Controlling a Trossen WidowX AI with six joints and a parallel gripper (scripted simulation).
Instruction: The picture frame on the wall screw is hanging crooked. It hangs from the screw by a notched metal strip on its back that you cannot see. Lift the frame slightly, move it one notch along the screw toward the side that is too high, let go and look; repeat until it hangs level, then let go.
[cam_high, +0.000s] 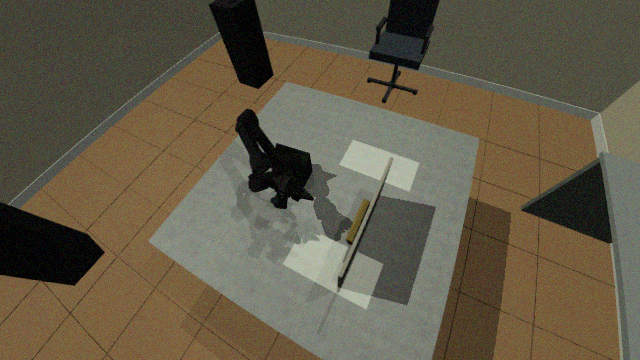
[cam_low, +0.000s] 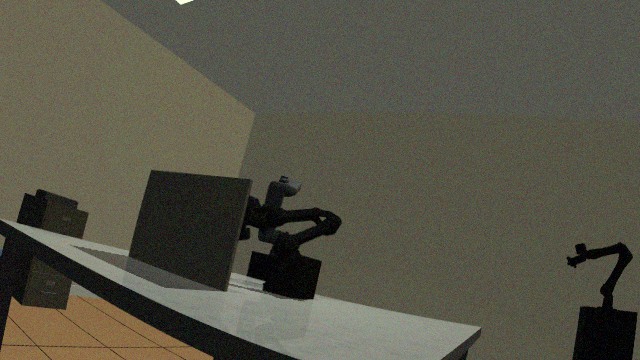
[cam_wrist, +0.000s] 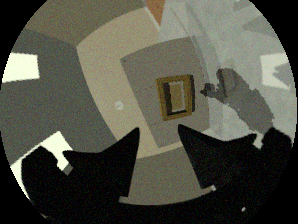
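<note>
The picture frame is 190 mm ahead of my gripper tip, 30 mm to the left of it and 90 mm below it. From my gripper tip the other things lie so: thin upright wall panel (200 mm ahead, 30 mm to the left, 100 mm below).
</note>
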